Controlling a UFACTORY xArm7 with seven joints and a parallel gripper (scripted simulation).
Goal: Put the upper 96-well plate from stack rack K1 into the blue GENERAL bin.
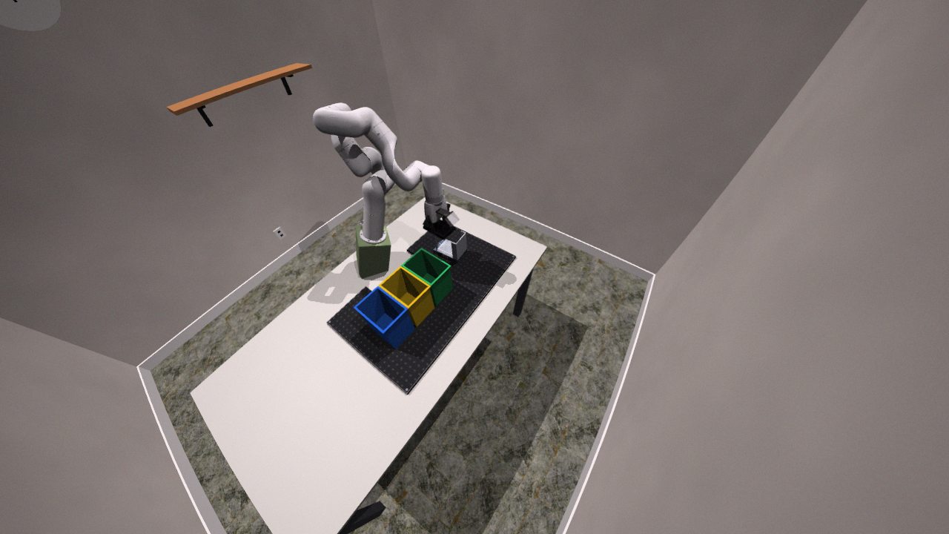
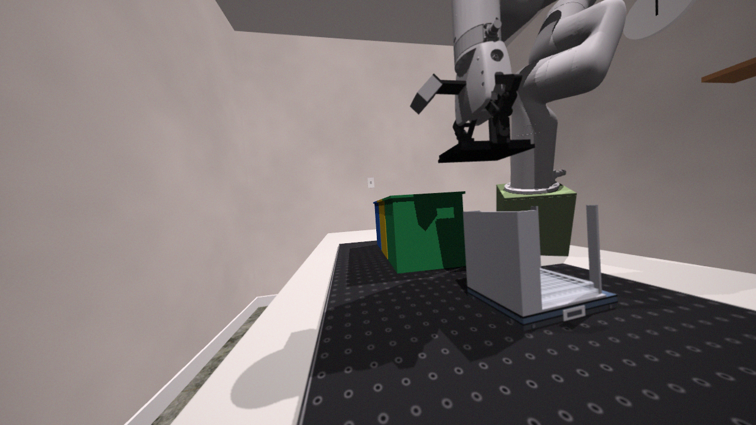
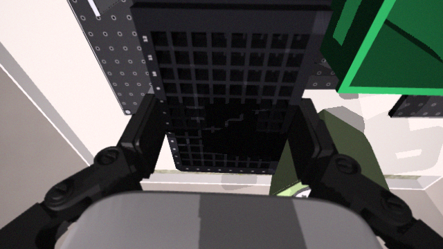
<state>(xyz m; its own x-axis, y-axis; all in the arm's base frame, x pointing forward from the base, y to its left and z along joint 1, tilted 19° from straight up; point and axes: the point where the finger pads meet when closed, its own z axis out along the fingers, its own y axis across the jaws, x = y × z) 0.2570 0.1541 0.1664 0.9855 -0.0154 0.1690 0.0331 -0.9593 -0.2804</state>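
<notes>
The blue bin is 43 cm to the right of my hand, 16 cm below it and 8 cm ahead of it. From my hand the other things lie so: thin rack post: 17 cm below, 10 cm to the left, 8 cm behind; then grey rack wall: 17 cm below, 8 cm to the left, 5 cm ahead; then black 96-well plate: 1 cm below.
</notes>
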